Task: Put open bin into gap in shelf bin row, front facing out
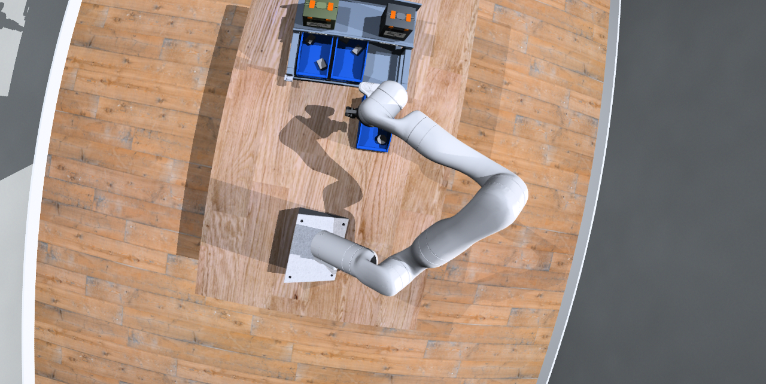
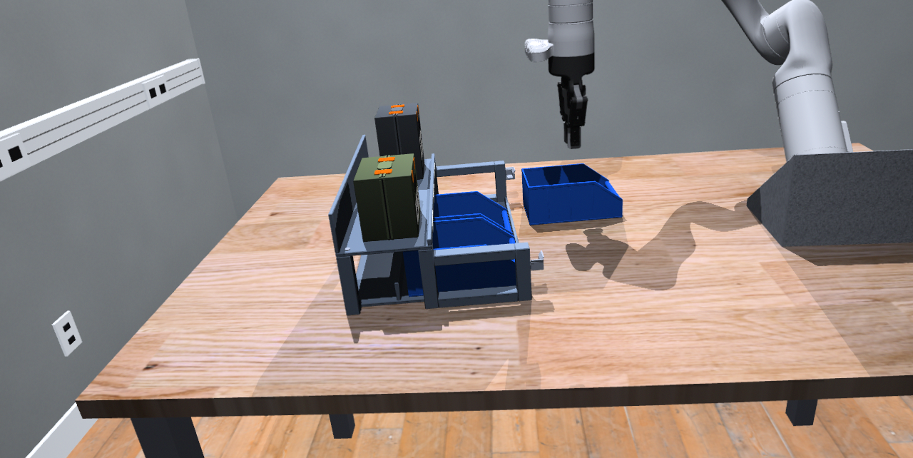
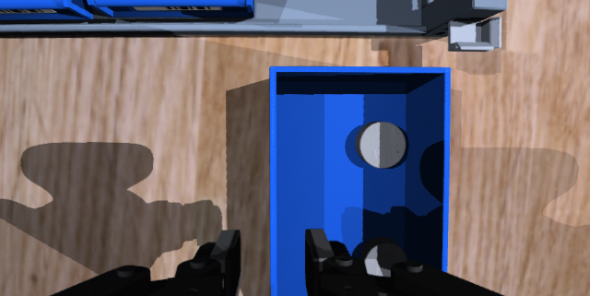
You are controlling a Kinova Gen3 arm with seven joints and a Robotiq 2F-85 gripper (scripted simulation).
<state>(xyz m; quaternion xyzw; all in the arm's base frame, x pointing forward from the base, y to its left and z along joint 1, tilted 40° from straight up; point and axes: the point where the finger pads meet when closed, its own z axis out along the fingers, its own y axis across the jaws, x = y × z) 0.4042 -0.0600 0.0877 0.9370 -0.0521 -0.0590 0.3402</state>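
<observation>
The round grey part is 150 mm below my hand, 80 mm to the right of it and 30 mm ahead of it. The rest, counted from my hand: green box 310 mm ahead, 160 mm to the left, 10 mm below; then dark box 300 mm ahead, 70 mm to the right; then shelf 240 mm ahead, 100 mm below, 50 mm to the left.
</observation>
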